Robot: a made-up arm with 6 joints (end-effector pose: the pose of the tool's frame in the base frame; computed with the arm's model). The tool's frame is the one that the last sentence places.
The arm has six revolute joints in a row. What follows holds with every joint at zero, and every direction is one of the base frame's. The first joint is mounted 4.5 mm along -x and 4.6 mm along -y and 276.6 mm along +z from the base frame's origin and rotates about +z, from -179.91 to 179.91 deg. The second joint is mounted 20.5 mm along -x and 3.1 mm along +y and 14.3 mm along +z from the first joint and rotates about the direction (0, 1, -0.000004), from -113.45 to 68.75 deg. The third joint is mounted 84.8 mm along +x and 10.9 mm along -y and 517.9 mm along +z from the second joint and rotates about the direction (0, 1, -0.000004), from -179.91 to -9.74 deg. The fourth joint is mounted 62.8 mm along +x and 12.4 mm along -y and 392.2 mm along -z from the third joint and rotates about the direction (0, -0.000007, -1), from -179.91 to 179.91 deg. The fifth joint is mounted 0.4 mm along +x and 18.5 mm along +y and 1 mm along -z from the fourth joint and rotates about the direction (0, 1, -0.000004), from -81.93 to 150.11 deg. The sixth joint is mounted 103.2 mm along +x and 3.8 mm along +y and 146.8 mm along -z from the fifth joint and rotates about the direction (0, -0.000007, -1), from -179.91 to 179.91 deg. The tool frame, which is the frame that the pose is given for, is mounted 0.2 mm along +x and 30 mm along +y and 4 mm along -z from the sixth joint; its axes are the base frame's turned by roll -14.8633, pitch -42.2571 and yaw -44.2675 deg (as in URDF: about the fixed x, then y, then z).
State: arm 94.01 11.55 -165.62 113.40 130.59 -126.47
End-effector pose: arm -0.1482 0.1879 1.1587 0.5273 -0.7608 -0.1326 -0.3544
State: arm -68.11 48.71 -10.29 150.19 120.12 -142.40
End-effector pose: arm 0.1871 -0.3024 0.1311 0.0115 0.0536 -0.5377 -0.8413
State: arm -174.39 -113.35 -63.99 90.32 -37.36 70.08
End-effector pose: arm 0.5748 0.2701 0.6007 0.2562 -0.3755 0.8853 -0.0980
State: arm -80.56 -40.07 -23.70 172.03 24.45 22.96
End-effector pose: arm -0.0393 -0.2554 0.5109 0.5861 -0.6276 -0.2070 0.4688
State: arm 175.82 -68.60 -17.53 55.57 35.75 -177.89
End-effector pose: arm -0.1084 0.0235 0.5735 0.5656 -0.7576 0.0070 -0.3258
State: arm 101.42 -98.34 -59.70 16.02 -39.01 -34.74
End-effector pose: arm 0.1316 -0.5787 0.8094 0.1121 -0.7814 0.3441 0.5084
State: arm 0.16 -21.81 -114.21 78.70 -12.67 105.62
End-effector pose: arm 0.1389 -0.1808 1.2465 0.0031 -0.7109 -0.4791 0.5148
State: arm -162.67 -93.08 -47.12 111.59 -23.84 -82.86
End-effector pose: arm 0.1914 0.2130 0.7585 0.6270 0.6543 0.4178 0.0656
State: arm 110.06 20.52 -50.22 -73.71 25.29 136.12
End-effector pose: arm -0.2329 0.5452 0.2778 0.8690 0.1079 -0.4514 -0.1720
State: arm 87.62 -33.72 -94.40 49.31 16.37 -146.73
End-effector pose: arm 0.0547 0.1440 1.1847 0.1492 -0.4873 0.8156 -0.2740
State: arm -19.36 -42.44 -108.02 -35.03 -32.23 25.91
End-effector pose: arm -0.1893 0.1908 1.2188 0.2344 -0.2415 0.9392 0.0684
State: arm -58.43 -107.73 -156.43 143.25 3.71 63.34
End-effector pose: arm -0.6768 0.8588 0.2825 0.7053 0.6893 -0.1646 -0.0184
